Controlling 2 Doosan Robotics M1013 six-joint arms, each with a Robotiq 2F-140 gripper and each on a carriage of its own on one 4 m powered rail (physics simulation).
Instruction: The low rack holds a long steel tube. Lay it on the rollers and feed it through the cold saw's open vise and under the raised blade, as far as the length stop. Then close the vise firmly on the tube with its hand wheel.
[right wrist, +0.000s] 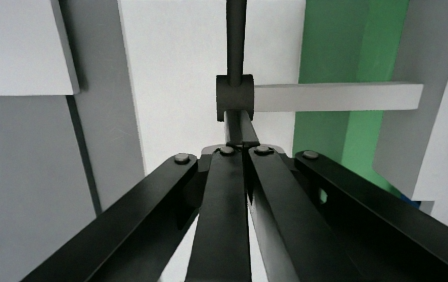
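Note:
My right gripper (235, 127) points up the view with its two fingers together, shut with nothing seen between them. The fingertips overlap the lower edge of the black hub of the hand wheel (235, 97); whether they touch it I cannot tell. A black bar of the wheel (236, 40) runs from the hub to the top edge, and anything below the hub is hidden by the fingers. A light grey shaft (340, 97) runs right from the hub. The tube, the rollers, the blade and my left gripper do not show.
Green machine parts (327, 45) lie behind the shaft on the right, with a grey surface (425, 55) beyond them. A small blue part (410, 201) shows at the lower right. A white panel (175, 55) lies behind the wheel. A raised pale block (32, 50) is at the upper left.

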